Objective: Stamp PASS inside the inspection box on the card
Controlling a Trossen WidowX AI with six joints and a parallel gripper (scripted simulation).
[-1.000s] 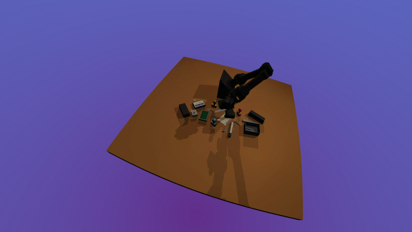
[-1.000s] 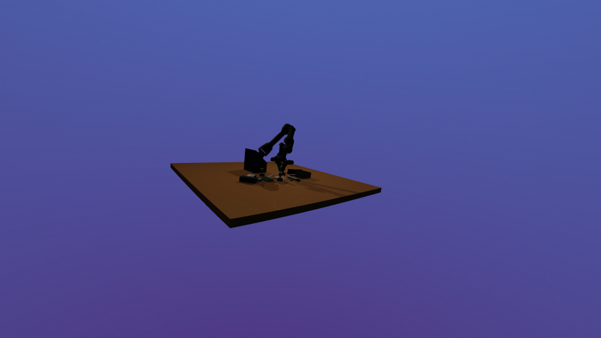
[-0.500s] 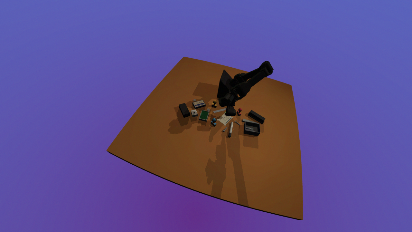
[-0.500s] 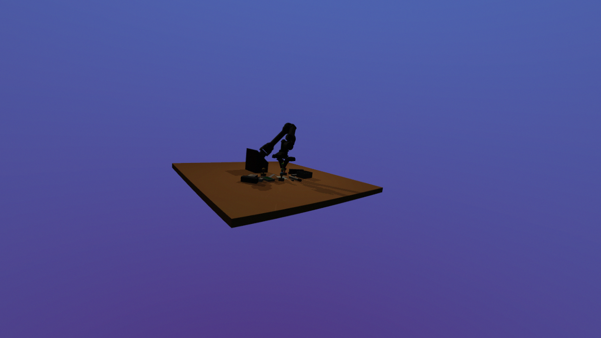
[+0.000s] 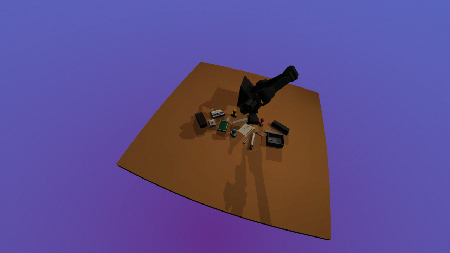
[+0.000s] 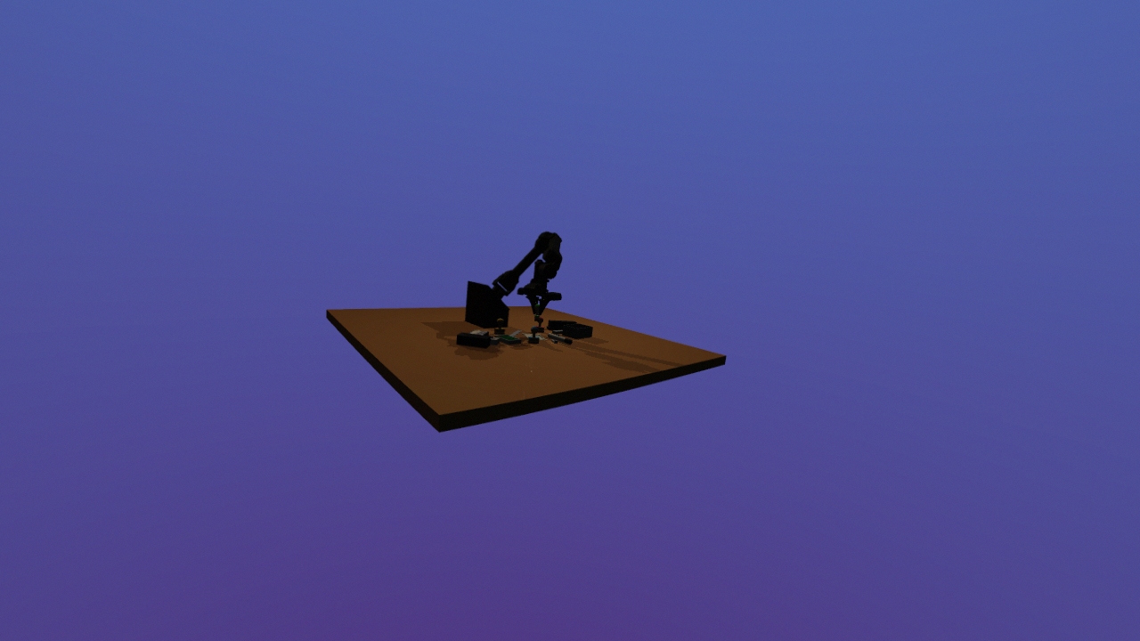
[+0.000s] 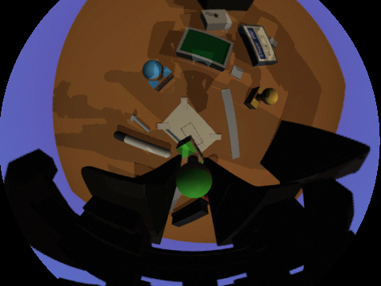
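Right now the marker is 12 cm ahead of my gripper tip, 4 cm to the left of it and 8 cm below it. Round my gripper tip: grey ruler: 8 cm behind, 4 cm to the right, 9 cm below; cream card: 1 cm ahead, 1 cm to the right, 9 cm below; green-knobbed PASS stamp: right at my gripper tip.
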